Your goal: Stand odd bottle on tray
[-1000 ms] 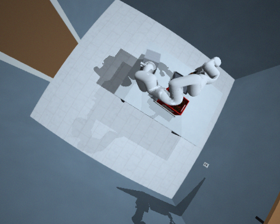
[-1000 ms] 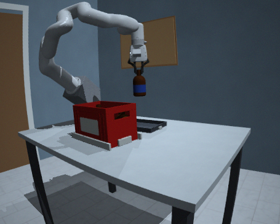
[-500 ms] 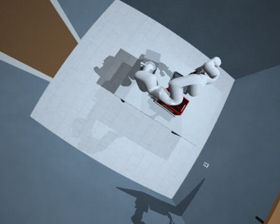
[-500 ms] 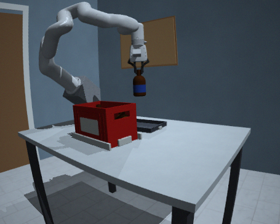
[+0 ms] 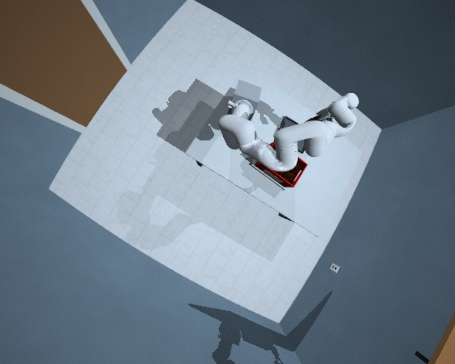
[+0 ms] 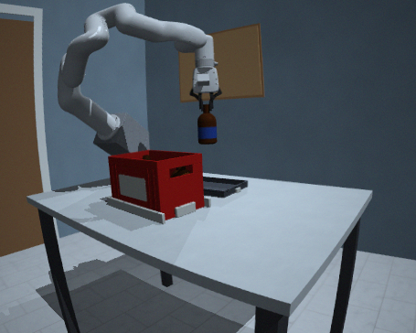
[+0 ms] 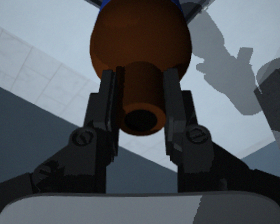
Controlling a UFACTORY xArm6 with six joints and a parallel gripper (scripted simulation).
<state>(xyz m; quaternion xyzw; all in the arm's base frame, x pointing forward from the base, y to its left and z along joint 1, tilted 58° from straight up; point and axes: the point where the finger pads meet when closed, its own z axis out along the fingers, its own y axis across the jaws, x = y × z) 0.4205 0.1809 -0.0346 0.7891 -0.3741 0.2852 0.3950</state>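
Now: hand 320 mm above the dark tray. Round my hand: glass bottle (120 mm behind, 230 mm to the right, 250 mm below); then red crate (40 mm behind, 290 mm to the right, 250 mm below).
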